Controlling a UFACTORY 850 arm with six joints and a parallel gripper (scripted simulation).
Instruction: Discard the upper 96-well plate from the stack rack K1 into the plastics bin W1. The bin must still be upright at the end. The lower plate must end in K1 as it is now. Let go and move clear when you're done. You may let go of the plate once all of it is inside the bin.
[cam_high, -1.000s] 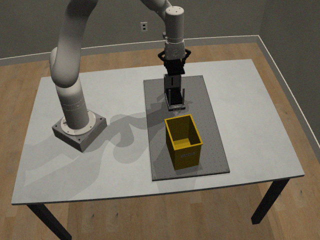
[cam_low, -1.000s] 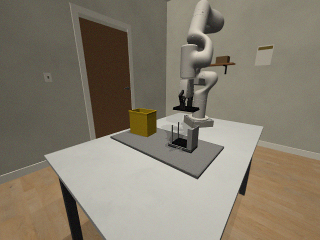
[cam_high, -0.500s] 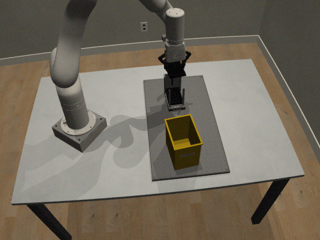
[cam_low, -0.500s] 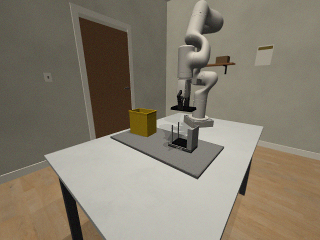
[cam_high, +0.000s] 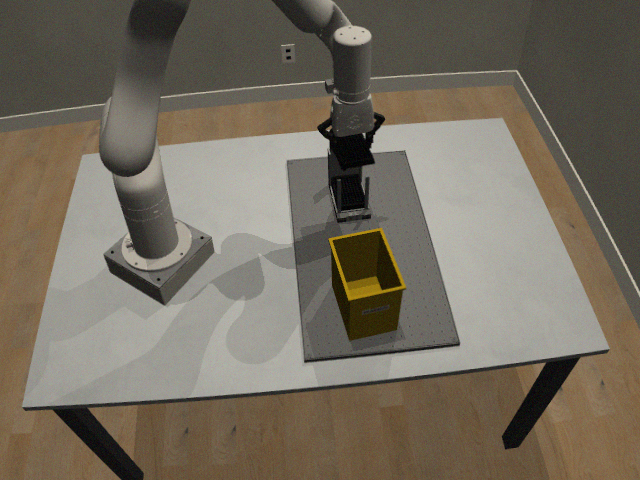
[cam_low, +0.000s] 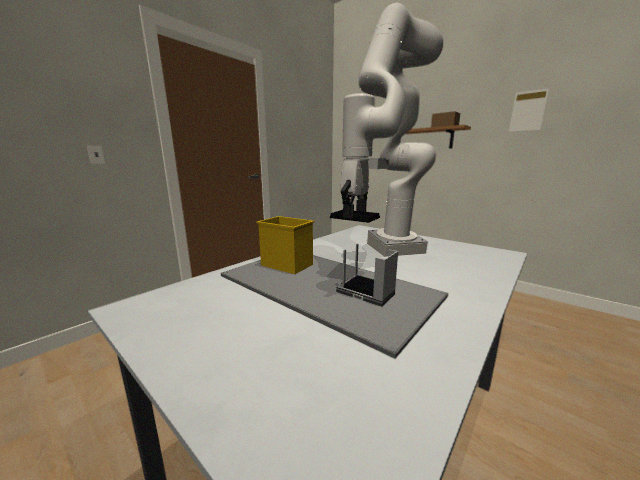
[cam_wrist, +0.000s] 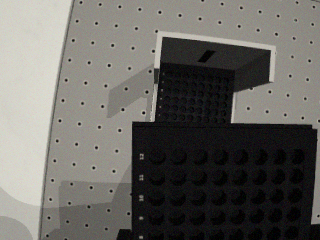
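Right now my hand is 310 mm to the left of the yellow plastics bin W1, 160 mm above it and 70 mm past it. Also, from my hand: black 96-well plate (10 mm below).
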